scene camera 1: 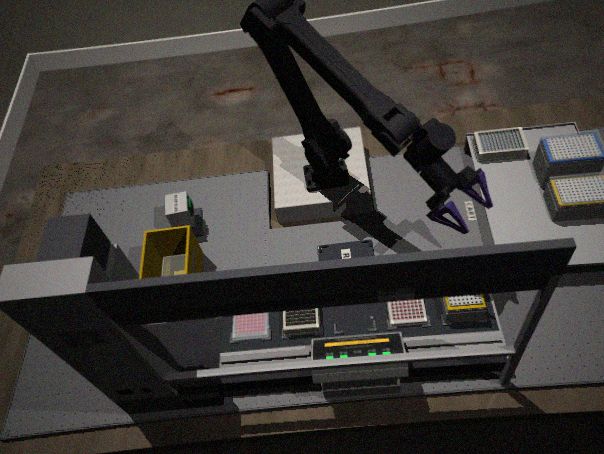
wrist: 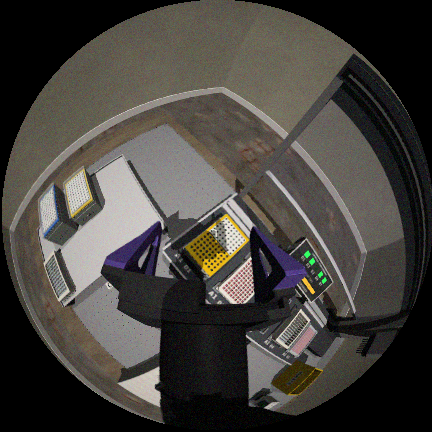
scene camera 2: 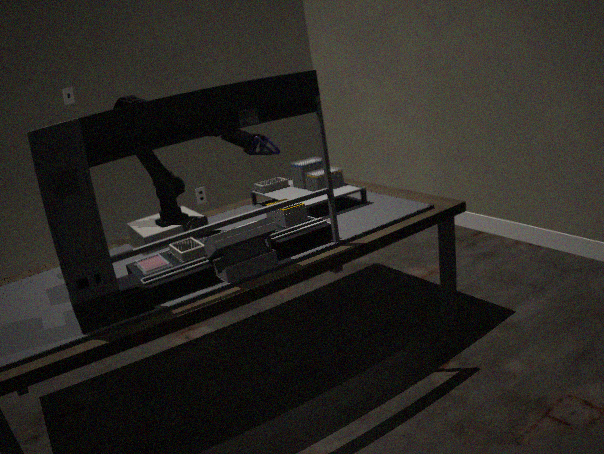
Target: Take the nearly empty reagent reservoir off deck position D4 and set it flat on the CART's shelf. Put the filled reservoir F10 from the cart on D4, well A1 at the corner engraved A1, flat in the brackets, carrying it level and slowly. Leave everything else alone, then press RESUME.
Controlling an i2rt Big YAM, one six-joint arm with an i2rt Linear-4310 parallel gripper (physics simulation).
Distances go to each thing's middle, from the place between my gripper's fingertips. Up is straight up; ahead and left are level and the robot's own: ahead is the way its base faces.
Labels:
My hand is 20 cm past the CART shelf (scene camera 1: pixel 519 214), 25 cm to the right of it and 22 cm above it. Round my hand: dark block marked RG (scene camera 1: pixel 364 248): 13 cm behind, 27 cm to the right, 27 cm below; yellow waste bin (wrist: pixel 296 377): 16 cm behind, 72 cm to the right, 21 cm below.

